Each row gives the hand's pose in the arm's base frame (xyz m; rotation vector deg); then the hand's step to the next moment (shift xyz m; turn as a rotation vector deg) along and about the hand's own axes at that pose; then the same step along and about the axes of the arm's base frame.
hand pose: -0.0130 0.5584 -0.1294 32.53 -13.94 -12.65
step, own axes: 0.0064 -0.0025 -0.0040 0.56 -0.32 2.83
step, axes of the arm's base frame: 0.0069 -0.0018 -0.0036 -0.32 -1.84 2.22
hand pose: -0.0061 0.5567 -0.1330 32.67 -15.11 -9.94
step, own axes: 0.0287 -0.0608 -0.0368 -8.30 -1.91 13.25
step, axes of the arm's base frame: 0.0327 -0.0384 -0.0577 -11.96 -6.38 8.03
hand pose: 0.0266 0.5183 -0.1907 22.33 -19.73 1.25
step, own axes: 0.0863 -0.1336 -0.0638 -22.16 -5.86 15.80
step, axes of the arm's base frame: 0.1136 -0.1035 -0.0759 -25.50 -10.37 4.17
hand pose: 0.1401 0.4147 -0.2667 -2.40 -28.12 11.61
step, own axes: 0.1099 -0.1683 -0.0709 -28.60 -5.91 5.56
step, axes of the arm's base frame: 0.1591 -0.1418 0.0034 -26.20 -11.65 -7.84
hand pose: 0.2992 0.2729 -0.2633 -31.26 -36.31 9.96
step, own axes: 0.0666 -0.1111 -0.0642 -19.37 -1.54 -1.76
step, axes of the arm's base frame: 0.0908 -0.1005 0.0505 -14.39 -8.18 -10.33
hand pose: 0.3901 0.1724 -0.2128 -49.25 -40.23 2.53
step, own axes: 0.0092 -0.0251 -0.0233 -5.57 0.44 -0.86
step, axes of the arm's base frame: 0.0148 -0.0297 0.0124 -3.72 -2.00 -3.75
